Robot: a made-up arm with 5 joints.
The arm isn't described. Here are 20 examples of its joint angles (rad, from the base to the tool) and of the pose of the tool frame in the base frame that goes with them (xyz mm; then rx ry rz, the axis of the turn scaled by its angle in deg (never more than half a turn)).
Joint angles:
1: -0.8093 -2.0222 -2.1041 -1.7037 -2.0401
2: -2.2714 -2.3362 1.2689 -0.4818 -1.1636
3: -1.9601 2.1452 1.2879 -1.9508 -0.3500
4: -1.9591 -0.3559 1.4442 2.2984 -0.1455
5: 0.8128 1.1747 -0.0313 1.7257 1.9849
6: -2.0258 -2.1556 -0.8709 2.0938 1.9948
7: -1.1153 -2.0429 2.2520 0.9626 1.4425
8: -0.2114 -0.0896 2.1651 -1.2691 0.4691
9: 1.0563 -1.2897 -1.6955 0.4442 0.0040
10: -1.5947 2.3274 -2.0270 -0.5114 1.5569
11: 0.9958 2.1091 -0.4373 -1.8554 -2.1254
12: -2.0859 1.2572 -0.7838 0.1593 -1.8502
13: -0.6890 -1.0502 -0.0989 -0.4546 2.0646
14: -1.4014 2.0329 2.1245 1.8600 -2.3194
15: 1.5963 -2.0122 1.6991 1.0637 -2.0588
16: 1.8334 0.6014 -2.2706 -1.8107 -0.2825
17: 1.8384 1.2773 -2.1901 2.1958 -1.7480
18: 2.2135 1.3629 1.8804 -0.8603 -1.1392
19: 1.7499 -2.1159 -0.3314 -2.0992 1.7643
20: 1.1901 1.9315 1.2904 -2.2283 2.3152
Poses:
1: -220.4 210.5 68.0 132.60 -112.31 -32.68
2: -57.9 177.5 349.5 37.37 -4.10 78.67
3: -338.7 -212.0 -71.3 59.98 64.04 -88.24
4: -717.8 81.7 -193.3 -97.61 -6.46 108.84
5: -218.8 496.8 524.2 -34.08 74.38 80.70
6: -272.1 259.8 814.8 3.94 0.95 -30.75
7: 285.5 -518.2 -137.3 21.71 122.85 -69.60
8: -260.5 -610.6 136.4 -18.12 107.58 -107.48
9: 361.0 207.7 -220.0 35.32 91.63 21.93
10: -108.6 442.7 770.2 -27.04 3.59 -71.01
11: -371.0 -122.3 216.6 58.32 36.66 -39.23
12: -393.1 50.7 153.8 -21.81 126.21 103.45
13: 92.0 408.5 -307.9 -33.77 159.21 45.01
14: -495.4 154.8 8.1 29.81 -61.04 41.68
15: -99.8 -127.9 89.9 151.37 46.87 -45.87
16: -597.4 -306.7 205.0 29.09 9.28 -132.74
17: -426.5 75.1 11.7 -40.66 16.62 37.07
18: -458.5 100.9 40.7 -87.62 -147.49 3.70
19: -526.8 -666.8 59.9 64.34 -65.20 31.51
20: -384.8 -444.7 617.7 49.39 31.38 -98.78
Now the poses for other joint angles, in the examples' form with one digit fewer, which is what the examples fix.
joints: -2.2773 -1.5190 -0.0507 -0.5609 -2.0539
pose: -229 20 82 132.2 -52.9 -19.0
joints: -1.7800 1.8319 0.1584 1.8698 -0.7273
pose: -355 188 -284 -74.0 92.8 30.1
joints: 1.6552 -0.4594 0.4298 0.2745 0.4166
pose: 332 349 350 -72.5 13.1 -54.7
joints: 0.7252 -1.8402 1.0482 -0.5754 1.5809
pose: -173 -712 169 28.9 -88.0 104.0
